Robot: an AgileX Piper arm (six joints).
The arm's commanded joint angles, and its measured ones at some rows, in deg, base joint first. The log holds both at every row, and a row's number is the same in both.
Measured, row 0: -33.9, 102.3, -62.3, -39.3, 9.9, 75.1
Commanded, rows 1 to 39: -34.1, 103.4, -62.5, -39.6, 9.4, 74.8; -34.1, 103.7, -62.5, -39.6, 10.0, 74.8; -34.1, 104.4, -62.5, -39.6, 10.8, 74.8; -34.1, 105.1, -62.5, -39.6, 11.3, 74.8; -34.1, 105.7, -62.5, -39.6, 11.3, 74.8; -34.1, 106.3, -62.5, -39.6, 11.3, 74.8; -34.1, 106.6, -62.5, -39.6, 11.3, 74.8; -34.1, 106.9, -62.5, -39.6, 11.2, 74.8; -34.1, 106.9, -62.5, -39.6, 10.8, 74.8; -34.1, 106.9, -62.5, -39.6, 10.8, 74.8; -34.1, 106.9, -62.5, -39.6, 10.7, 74.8; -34.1, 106.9, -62.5, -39.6, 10.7, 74.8; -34.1, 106.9, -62.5, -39.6, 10.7, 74.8; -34.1, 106.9, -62.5, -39.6, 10.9, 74.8; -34.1, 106.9, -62.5, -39.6, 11.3, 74.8; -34.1, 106.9, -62.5, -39.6, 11.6, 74.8; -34.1, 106.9, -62.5, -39.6, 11.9, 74.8; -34.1, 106.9, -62.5, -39.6, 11.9, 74.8; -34.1, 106.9, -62.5, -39.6, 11.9, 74.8; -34.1, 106.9, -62.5, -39.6, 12.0, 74.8; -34.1, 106.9, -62.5, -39.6, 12.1, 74.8; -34.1, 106.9, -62.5, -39.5, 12.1, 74.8; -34.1, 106.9, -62.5, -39.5, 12.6, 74.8; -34.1, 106.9, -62.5, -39.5, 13.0, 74.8; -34.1, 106.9, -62.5, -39.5, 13.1, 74.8; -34.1, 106.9, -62.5, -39.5, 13.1, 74.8; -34.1, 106.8, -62.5, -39.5, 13.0, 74.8; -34.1, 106.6, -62.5, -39.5, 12.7, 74.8; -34.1, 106.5, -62.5, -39.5, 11.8, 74.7; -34.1, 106.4, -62.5, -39.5, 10.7, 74.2; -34.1, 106.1, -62.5, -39.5, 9.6, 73.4; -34.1, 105.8, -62.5, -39.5, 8.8, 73.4; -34.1, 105.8, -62.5, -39.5, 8.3, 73.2; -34.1, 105.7, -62.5, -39.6, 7.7, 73.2; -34.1, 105.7, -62.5, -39.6, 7.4, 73.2; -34.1, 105.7, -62.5, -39.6, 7.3, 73.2; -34.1, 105.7, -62.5, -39.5, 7.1, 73.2; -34.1, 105.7, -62.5, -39.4, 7.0, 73.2; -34.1, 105.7, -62.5, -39.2, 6.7, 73.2
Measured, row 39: -33.9, 106.3, -62.3, -39.3, 8.4, 73.7
